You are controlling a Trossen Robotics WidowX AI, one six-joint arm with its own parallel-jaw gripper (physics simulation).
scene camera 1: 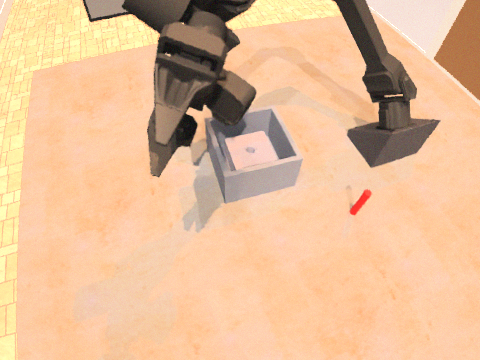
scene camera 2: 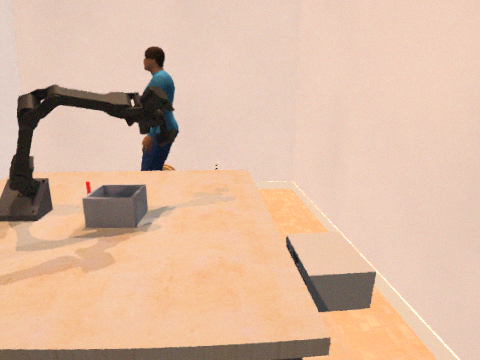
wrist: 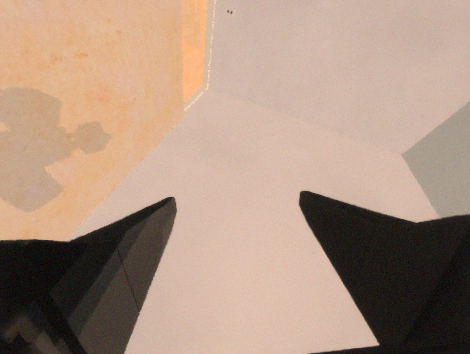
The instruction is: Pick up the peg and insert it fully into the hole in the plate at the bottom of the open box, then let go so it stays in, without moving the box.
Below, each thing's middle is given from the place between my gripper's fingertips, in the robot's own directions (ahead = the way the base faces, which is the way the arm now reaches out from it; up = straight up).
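Labels:
Grey box (scene camera 1: 236, 185): 260 mm below my hand, 180 mm behind, 180 mm to the right. Pale plate (scene camera 1: 248, 150): 280 mm below my hand, 180 mm to the right, 180 mm behind.

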